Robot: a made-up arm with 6 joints. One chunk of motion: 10 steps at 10 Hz.
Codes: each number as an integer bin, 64 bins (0 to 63) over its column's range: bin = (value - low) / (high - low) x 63, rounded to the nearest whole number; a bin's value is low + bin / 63 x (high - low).
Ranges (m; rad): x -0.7..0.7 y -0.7..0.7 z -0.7..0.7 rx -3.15..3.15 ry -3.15..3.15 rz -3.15..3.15
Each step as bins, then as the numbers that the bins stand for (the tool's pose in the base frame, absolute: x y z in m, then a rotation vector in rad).
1 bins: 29 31 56 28 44 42
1 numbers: -0.0556 -0.0111 0.5444 -0.3500 1.2500 1.0500
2 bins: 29 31 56 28 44 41
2 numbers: -0.0556 -0.0111 0.5444 -0.3500 1.2500 0.9500
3 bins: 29 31 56 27 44 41
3 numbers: -0.0556 -0.0111 0.5444 -0.4500 1.2500 0.9500
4 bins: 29 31 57 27 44 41
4 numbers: -0.0556 -0.0111 0.5667 -0.4500 1.2500 0.9500
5 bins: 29 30 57 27 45 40
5 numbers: -0.0556 -0.0333 0.5667 -0.4500 1.3500 0.8500
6 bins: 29 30 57 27 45 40
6 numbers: -0.0556 -0.0333 0.5667 -0.4500 1.3500 0.8500
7 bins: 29 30 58 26 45 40
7 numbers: -0.0556 -0.0333 0.5889 -0.5500 1.3500 0.8500
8 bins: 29 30 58 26 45 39
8 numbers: -0.0556 -0.0333 0.5889 -0.5500 1.3500 0.7500
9 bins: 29 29 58 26 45 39
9 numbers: -0.0556 -0.0556 0.5889 -0.5500 1.3500 0.7500
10 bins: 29 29 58 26 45 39
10 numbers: -0.0556 -0.0556 0.5889 -0.5500 1.3500 0.7500
